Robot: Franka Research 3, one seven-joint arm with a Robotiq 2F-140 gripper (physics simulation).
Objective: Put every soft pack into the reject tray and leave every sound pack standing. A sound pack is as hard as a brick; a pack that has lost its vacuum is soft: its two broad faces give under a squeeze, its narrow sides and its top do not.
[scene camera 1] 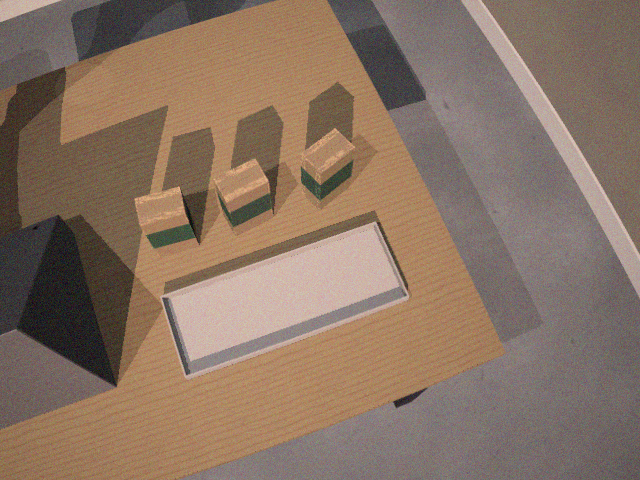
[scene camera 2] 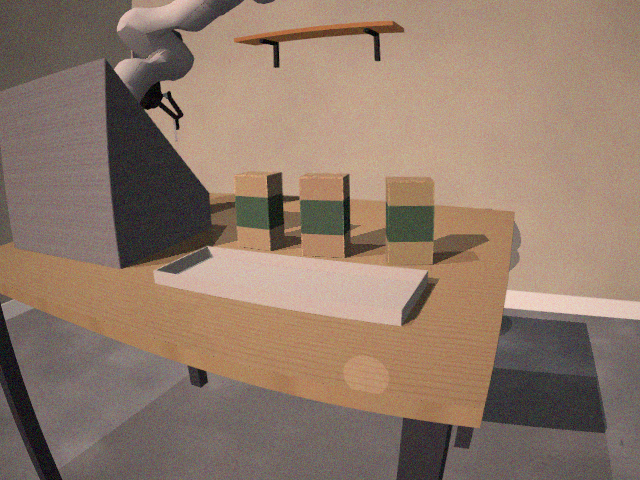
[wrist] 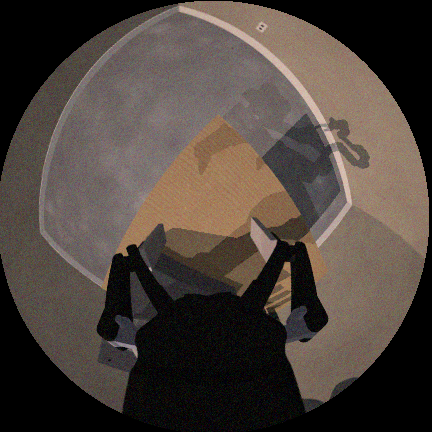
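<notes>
Three tan packs with green bands stand upright in a row behind the tray: a left pack [scene camera 1: 161,209] [scene camera 2: 253,211], a middle pack [scene camera 1: 242,183] [scene camera 2: 323,214] and a right pack [scene camera 1: 328,152] [scene camera 2: 409,222], which is turned more in the scene camera 1 view. They look alike; which are soft cannot be told by sight. The white reject tray [scene camera 1: 297,338] [scene camera 2: 289,302] holds no pack. My gripper [wrist: 207,229] is open and empty, high above the table; in the scene camera 2 view it is partly hidden behind the grey block, left of the packs.
A large grey wedge-shaped block [scene camera 1: 62,299] [scene camera 2: 56,170] stands on the wooden table [scene camera 1: 289,403] [scene camera 2: 289,351], left of the packs and the tray. A wooden shelf [scene camera 2: 320,33] is fixed to the wall behind. The table's right edge lies beyond the right pack.
</notes>
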